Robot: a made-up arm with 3 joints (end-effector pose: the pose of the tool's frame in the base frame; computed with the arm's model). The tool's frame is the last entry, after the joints.
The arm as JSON. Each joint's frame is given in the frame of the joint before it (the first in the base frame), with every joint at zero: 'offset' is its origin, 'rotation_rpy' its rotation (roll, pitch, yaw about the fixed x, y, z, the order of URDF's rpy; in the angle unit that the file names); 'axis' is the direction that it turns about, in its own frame. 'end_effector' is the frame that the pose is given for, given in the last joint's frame.
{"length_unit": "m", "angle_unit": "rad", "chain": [
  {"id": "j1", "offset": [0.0, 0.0, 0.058], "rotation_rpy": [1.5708, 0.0, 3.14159], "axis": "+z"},
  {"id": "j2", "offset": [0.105, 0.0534, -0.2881], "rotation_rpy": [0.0, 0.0, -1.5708], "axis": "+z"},
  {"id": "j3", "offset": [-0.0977, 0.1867, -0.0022], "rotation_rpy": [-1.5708, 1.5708, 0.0], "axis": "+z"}
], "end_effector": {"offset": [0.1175, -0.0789, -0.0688], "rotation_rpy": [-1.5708, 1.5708, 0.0]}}
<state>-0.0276 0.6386 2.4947</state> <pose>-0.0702 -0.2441 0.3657 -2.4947 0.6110 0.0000</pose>
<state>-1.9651 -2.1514 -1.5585</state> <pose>0.0400 -0.2129 0.0498 -1.5831 0.9749 -3.1416</pose>
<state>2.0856 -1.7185 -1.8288</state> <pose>-0.0104 -0.1840 0.1694 1.8288 0.3671 0.0000</pose>
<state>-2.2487 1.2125 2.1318</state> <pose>-0.2416 -0.2946 -0.0369 -2.1318 -1.0362 0.0000</pose>
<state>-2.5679 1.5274 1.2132</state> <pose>-0.1558 -0.4053 -0.0544 -1.2132 -1.0405 0.0000</pose>
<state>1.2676 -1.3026 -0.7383</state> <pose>-0.0968 -0.3241 0.1303 0.7383 -0.0350 0.0000</pose>
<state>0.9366 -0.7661 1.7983</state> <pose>-0.0964 -0.3407 0.4209 -1.7983 0.1705 0.0000</pose>
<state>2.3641 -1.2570 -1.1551</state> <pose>0.0223 -0.2656 0.1804 1.1551 1.1071 0.0000</pose>
